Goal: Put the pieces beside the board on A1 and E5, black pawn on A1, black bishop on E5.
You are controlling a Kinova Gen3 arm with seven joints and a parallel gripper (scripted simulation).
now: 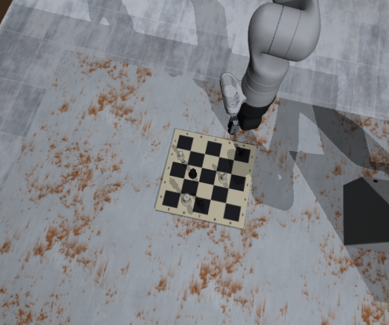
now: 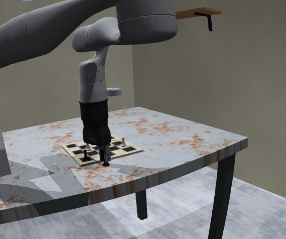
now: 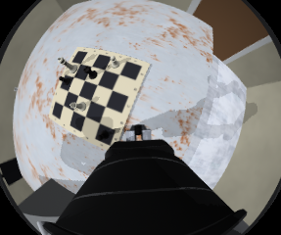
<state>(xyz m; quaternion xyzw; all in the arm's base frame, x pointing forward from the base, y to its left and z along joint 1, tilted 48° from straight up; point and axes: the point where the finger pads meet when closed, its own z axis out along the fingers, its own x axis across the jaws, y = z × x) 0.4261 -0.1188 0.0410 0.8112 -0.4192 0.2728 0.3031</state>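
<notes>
My hand is 20 mm short of the chessboard, 140 mm to the right of it and 30 mm above it. The rest, counted from my hand: white pawn (100 mm ahead, 110 mm to the left, 10 mm below); white bishop (20 mm behind, 140 mm to the left); black bishop (10 mm below).
</notes>
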